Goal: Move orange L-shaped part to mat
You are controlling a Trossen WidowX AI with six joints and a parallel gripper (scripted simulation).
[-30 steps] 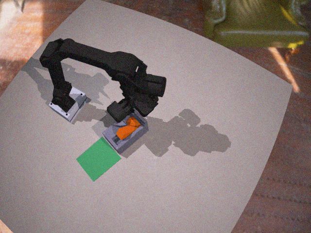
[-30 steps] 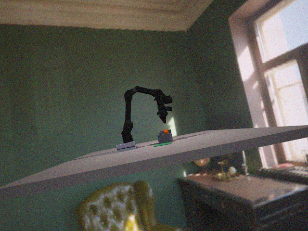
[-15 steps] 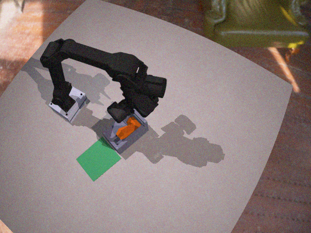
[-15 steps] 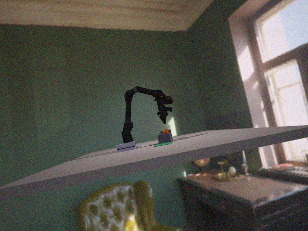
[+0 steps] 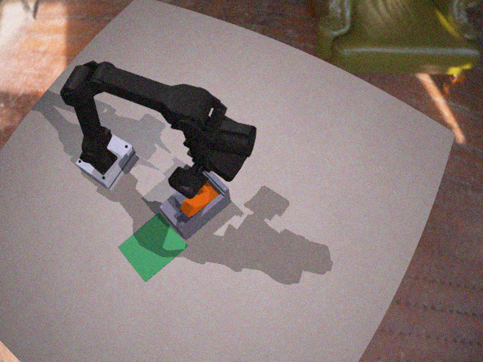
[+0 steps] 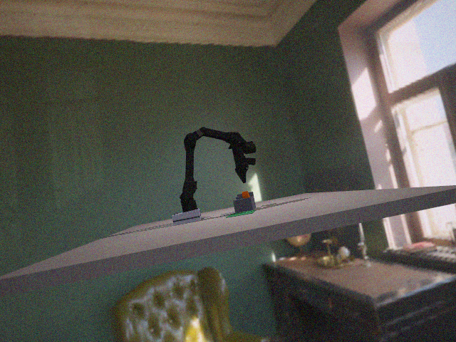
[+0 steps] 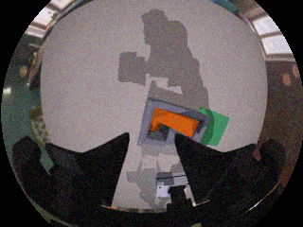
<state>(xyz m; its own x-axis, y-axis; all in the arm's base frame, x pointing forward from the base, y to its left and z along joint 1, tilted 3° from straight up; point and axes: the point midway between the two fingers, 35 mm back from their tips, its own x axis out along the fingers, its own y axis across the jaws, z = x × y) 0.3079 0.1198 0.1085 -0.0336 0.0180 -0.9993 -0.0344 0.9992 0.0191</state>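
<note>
The orange L-shaped part is 10 cm below my gripper tip, 3 cm to the right of it and 2 cm behind it. Also, from my gripper tip: green mat 21 cm to the right, 16 cm below, 5 cm behind.
</note>
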